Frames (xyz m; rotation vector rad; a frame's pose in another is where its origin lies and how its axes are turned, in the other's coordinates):
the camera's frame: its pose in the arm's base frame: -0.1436 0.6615 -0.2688 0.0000 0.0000 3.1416
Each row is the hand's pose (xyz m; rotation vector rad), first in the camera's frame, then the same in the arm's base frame.
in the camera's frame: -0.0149 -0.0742 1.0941 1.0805 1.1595 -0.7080
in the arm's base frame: -0.1287 0.7357 0.8253 -1.3454 1.2537 1.7064
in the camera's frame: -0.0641 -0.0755 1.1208 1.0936 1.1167 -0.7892
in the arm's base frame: -0.0795 0.7370 0.8520 -1.2709 1.2446 1.6626
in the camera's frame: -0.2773 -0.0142 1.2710 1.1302 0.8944 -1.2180
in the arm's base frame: 0.1337 0.6757 1.0022 -0.9190 1.1613 1.4057
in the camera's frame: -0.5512 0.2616 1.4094 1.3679 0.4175 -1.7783
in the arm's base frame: 0.4076 0.3999 1.1406 -0.3693 1.2099 0.9251
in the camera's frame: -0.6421 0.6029 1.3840 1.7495 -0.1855 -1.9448
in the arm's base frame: 0.4985 0.0586 1.1152 0.1513 1.4270 0.5680
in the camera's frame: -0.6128 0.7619 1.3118 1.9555 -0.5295 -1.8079
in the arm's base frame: 0.4692 -0.1004 1.0430 0.4329 1.5986 0.4804
